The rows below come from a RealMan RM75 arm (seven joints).
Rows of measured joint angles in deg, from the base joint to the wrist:
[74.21 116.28 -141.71 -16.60 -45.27 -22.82 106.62]
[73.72 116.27 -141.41 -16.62 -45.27 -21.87 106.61]
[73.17 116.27 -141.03 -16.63 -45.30 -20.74 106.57]
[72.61 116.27 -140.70 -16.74 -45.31 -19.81 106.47]
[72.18 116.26 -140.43 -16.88 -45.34 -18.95 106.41]
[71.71 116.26 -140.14 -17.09 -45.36 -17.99 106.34]
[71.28 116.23 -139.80 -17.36 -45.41 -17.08 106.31]
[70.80 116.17 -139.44 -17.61 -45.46 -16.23 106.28]
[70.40 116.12 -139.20 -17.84 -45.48 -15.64 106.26]
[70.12 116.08 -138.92 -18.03 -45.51 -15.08 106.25]
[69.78 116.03 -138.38 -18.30 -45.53 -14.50 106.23]
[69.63 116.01 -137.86 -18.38 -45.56 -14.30 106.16]
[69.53 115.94 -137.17 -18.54 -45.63 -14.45 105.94]
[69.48 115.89 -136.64 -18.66 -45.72 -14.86 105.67]
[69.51 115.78 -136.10 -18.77 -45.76 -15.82 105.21]
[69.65 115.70 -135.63 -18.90 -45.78 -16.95 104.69]
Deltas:
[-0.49 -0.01 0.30 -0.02 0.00 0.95 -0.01]
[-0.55 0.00 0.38 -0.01 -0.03 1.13 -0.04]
[-0.56 0.00 0.33 -0.11 -0.01 0.93 -0.10]
[-0.43 -0.01 0.27 -0.14 -0.03 0.86 -0.06]
[-0.47 0.00 0.29 -0.21 -0.02 0.96 -0.07]
[-0.43 -0.03 0.34 -0.27 -0.05 0.91 -0.03]
[-0.48 -0.06 0.36 -0.25 -0.05 0.85 -0.03]
[-0.40 -0.05 0.24 -0.23 -0.02 0.59 -0.02]
[-0.28 -0.04 0.28 -0.19 -0.03 0.56 -0.01]
[-0.34 -0.05 0.54 -0.27 -0.02 0.58 -0.02]
[-0.15 -0.02 0.52 -0.08 -0.03 0.20 -0.07]
[-0.10 -0.07 0.69 -0.16 -0.07 -0.15 -0.22]
[-0.05 -0.05 0.53 -0.12 -0.09 -0.41 -0.27]
[0.03 -0.11 0.54 -0.11 -0.04 -0.96 -0.46]
[0.14 -0.08 0.47 -0.13 -0.02 -1.13 -0.52]

